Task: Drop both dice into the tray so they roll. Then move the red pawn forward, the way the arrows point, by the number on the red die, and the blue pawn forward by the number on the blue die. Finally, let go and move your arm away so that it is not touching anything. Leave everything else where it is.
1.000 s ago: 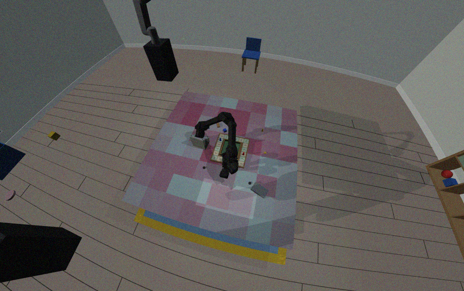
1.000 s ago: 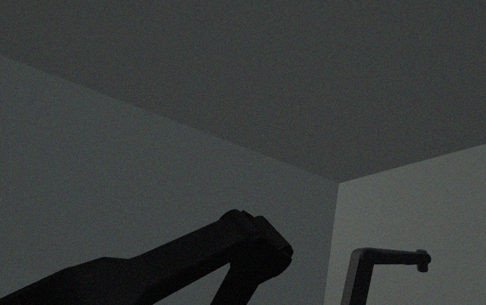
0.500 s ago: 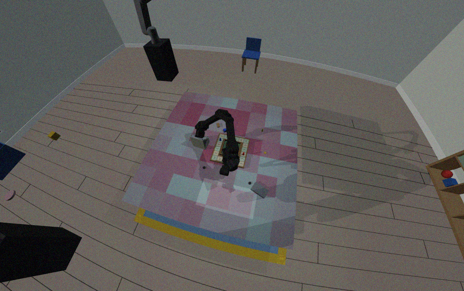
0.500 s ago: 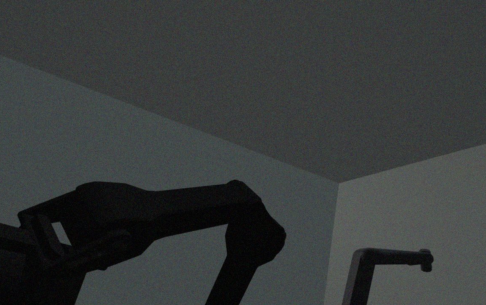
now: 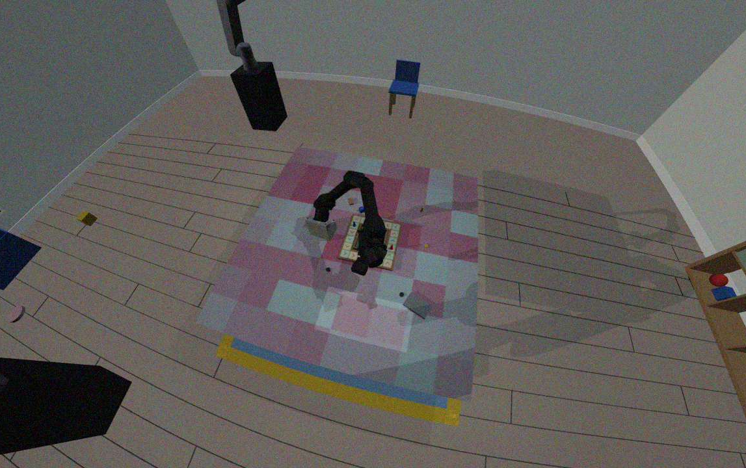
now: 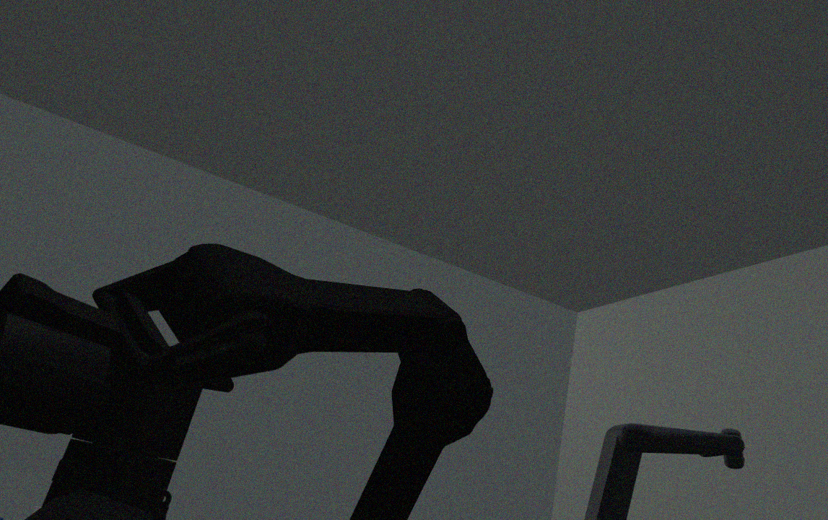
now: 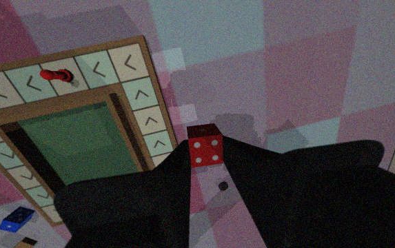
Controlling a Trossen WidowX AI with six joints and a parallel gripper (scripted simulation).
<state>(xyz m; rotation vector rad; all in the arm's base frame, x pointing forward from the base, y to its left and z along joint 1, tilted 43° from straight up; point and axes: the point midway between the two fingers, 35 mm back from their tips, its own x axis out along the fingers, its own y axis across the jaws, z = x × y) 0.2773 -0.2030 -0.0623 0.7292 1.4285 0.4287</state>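
Right now the blue die is 110 mm behind my gripper tip, 370 mm to the left of it and 120 mm below it. The rest, counted from my gripper tip: blue pawn (130 mm behind, 250 mm to the left, 100 mm below); then red pawn (100 mm ahead, 160 mm to the left, 100 mm below); then green tray (20 mm behind, 180 mm to the left, 120 mm below).
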